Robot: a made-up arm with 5 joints. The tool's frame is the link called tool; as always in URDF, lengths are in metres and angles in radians. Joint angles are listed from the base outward.
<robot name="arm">
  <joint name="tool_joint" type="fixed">
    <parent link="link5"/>
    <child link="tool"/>
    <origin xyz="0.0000 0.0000 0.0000" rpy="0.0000 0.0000 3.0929"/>
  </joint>
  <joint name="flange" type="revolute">
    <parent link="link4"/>
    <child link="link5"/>
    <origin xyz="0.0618 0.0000 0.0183" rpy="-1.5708 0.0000 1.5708"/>
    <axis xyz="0 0 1"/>
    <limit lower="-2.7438" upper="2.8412"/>
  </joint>
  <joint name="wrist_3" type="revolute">
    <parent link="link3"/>
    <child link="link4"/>
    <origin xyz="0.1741 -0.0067 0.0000"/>
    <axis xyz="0 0 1"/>
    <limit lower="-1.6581" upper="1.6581"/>
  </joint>
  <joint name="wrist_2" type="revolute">
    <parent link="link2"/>
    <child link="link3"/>
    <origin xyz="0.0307 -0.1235 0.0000"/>
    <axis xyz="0 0 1"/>
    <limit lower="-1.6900" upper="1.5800"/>
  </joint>
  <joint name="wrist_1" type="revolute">
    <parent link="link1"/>
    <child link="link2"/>
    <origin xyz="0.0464 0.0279 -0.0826" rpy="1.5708 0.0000 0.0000"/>
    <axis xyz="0 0 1"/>
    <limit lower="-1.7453" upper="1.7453"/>
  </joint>
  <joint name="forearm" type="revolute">
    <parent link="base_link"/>
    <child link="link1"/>
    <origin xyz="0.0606 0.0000 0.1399" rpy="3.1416 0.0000 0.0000"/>
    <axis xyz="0 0 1"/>
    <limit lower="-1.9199" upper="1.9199"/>
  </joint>
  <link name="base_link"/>
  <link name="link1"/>
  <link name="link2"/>
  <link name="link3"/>
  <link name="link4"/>
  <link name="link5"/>
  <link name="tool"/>
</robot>
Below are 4 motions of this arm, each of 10 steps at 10 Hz.
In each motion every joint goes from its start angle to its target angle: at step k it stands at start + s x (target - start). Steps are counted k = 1, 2, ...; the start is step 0. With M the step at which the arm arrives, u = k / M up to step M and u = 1 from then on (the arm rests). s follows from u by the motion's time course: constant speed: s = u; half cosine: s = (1 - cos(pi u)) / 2; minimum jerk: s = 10 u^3 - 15 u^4 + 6 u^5.
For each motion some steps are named. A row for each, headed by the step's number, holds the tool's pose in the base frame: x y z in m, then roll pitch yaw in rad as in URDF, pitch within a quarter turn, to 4 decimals.
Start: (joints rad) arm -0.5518 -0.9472 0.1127 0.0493 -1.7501
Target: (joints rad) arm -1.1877 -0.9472 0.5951 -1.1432 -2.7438
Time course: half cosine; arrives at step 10
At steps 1, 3, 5, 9, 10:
1: 0.1674 0.0567 0.4962 2.3894 0.1744 -0.8201
3: 0.1641 0.0718 0.4909 2.5480 0.2529 -0.5329
5: 0.1521 0.0935 0.4786 2.8104 0.2804 -0.0234
9: 0.1200 0.1162 0.4493 3.1076 0.0865 0.7973
10: 0.1180 0.1168 0.4475 3.1157 0.0709 0.8377

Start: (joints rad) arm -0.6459 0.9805 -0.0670 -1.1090 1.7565
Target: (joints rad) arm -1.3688 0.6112 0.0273 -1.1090 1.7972
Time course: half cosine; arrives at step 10
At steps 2, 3, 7, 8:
2: 0.3236 0.2156 0.1528 -1.7947 0.1374 2.2545
3: 0.3065 0.2369 0.1629 -1.8256 0.1408 2.3292
7: 0.1876 0.3188 0.2170 -1.9899 0.1549 2.7220
8: 0.1615 0.3272 0.2270 -2.0210 0.1568 2.7952

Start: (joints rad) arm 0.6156 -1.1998 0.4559 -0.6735 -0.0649
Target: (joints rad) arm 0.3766 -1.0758 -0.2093 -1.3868 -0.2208
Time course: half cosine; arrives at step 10
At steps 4, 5, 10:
4: 0.0791 -0.0221 0.5033 -3.0937 0.2760 2.7827
5: 0.0606 -0.0109 0.5086 -3.0443 0.4645 2.8601
10: 0.0011 0.0132 0.5051 -2.6585 1.0343 -2.9703

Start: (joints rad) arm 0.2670 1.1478 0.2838 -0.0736 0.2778
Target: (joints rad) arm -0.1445 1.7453 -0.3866 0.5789 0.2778
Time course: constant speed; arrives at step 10
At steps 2, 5, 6, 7, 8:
2: 0.2679 -0.0485 -0.0024 -0.0221 -0.0943 0.0454
5: 0.2646 -0.0221 -0.0245 0.0175 0.0750 0.1685
6: 0.2619 -0.0136 -0.0314 0.0308 0.1314 0.2110
7: 0.2585 -0.0054 -0.0380 0.0444 0.1878 0.2543
8: 0.2542 0.0024 -0.0442 0.0582 0.2442 0.2984

